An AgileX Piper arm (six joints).
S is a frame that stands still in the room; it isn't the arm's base.
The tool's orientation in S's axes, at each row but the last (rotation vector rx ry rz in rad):
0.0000, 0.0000, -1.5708
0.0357, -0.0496, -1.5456
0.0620, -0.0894, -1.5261
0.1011, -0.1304, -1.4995
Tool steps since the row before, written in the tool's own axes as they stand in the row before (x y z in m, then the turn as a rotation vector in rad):
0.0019, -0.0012, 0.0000, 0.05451, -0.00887, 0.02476
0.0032, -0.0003, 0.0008, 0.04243, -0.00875, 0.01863
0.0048, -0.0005, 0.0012, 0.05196, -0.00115, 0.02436
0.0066, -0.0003, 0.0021, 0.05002, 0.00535, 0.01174
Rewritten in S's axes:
-0.0012, -0.0019, 0.0000, -0.00887, -0.05451, 0.02476
-0.0003, -0.0032, 0.0008, -0.00871, -0.04248, 0.01853
-0.0004, -0.0048, 0.0012, -0.00131, -0.05158, 0.02515
-0.0002, -0.0066, 0.0022, 0.00685, -0.04936, 0.01359

